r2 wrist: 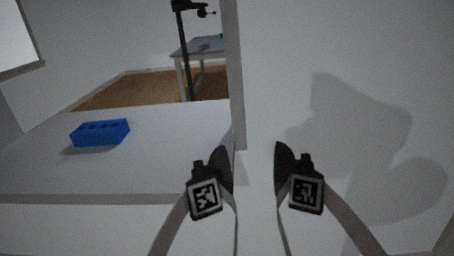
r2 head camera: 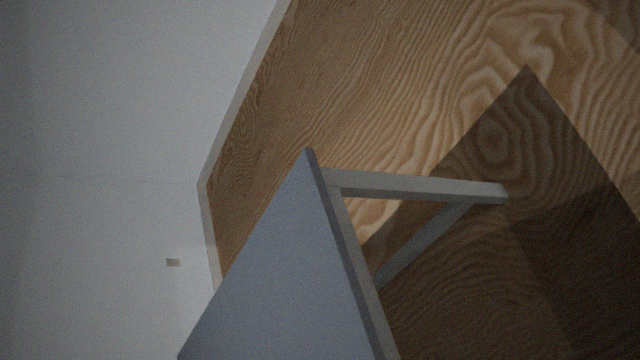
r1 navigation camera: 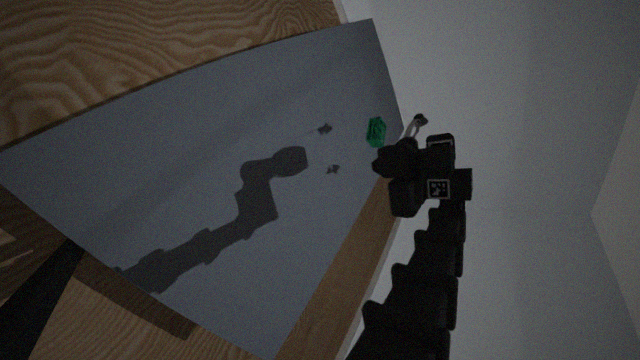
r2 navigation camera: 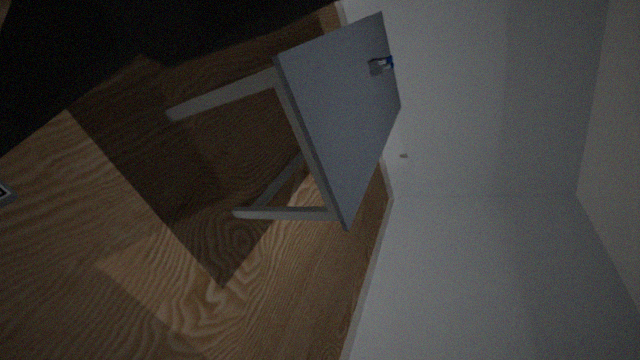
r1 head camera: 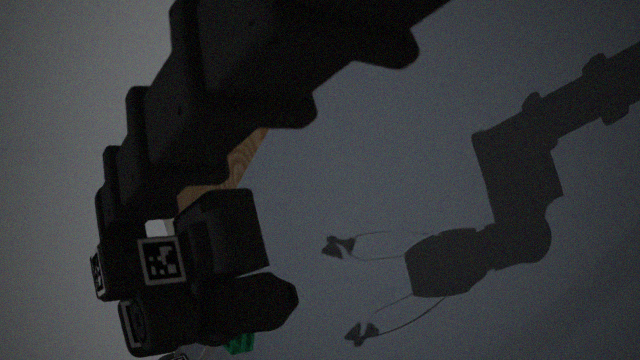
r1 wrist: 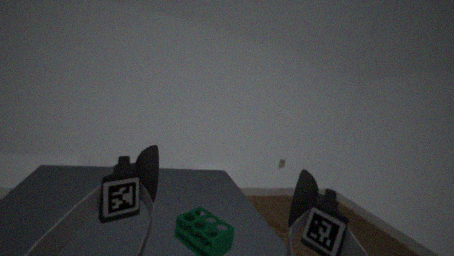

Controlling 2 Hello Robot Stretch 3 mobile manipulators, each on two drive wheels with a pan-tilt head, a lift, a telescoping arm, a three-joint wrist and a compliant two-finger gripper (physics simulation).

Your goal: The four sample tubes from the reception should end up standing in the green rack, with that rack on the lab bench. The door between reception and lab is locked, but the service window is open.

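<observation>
The green rack (r1 head camera: 241,344) (r1 navigation camera: 376,132) (r1 wrist: 204,231) stands upright on the grey lab bench (r1 head camera: 400,150) (r1 navigation camera: 200,105) (r1 wrist: 192,184). No tube shows in its holes in the r1 wrist view. My r1 gripper (r1 wrist: 226,187) is open wide, with empty fingers raised over the bench and the rack lower, apart from both fingertips. My r2 gripper (r2 wrist: 252,167) is open and empty, beside the white ledge of the service window (r2 wrist: 150,170). A small blue-and-white item (r2 navigation camera: 384,62) lies at the far edge of a grey table (r2 navigation camera: 340,120); whether it includes the tubes is too small to tell.
A blue rack (r2 wrist: 100,132) lies on the window ledge, left of the r2 fingers. The window's upright frame (r2 wrist: 234,75) is just beyond them. Through the opening, r1's mast (r2 wrist: 182,50) stands before the bench. Another table view shows its corner (r2 head camera: 290,275) near a wall.
</observation>
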